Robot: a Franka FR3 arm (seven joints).
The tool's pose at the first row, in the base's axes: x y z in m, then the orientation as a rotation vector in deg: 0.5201, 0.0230, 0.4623, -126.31, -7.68, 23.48
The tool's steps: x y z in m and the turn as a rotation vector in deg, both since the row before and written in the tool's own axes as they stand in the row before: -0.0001, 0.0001, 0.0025, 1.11, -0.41, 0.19; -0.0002, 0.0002, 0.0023, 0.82, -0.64, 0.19; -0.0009, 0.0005, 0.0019, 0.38, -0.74, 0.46; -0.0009, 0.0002, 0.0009, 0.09, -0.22, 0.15; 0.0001, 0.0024, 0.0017, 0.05, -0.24, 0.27; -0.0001, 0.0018, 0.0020, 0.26, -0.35, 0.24; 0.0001, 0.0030, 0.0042, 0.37, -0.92, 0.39; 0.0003, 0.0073, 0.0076, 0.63, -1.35, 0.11; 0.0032, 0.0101, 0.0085, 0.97, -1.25, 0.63; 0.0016, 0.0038, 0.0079, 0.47, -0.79, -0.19; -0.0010, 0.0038, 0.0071, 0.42, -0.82, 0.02; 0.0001, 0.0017, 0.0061, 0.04, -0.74, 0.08; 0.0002, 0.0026, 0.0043, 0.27, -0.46, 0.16
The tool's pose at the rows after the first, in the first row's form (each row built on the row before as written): 0.5192, 0.0248, 0.4608, -125.17, -7.44, 24.02; 0.5182, 0.0264, 0.4594, -124.27, -7.39, 24.81; 0.5167, 0.0273, 0.4582, -123.82, -7.21, 25.87; 0.5155, 0.0276, 0.4578, -123.71, -7.15, 26.19; 0.5148, 0.0275, 0.4549, -123.65, -6.98, 26.60; 0.5138, 0.0279, 0.4524, -123.36, -6.85, 27.11; 0.5120, 0.0294, 0.4478, -122.86, -6.85, 28.32; 0.5086, 0.0310, 0.4380, -121.95, -7.32, 29.81; 0.5070, 0.0326, 0.4246, -120.81, -7.08, 31.48; 0.5046, 0.0370, 0.4172, -120.12, -7.59, 32.18; 0.5001, 0.0400, 0.4111, -119.50, -7.91, 33.04; 0.4972, 0.0438, 0.4069, -119.28, -8.24, 33.86; 0.4951, 0.0457, 0.4028, -118.92, -8.25, 34.43
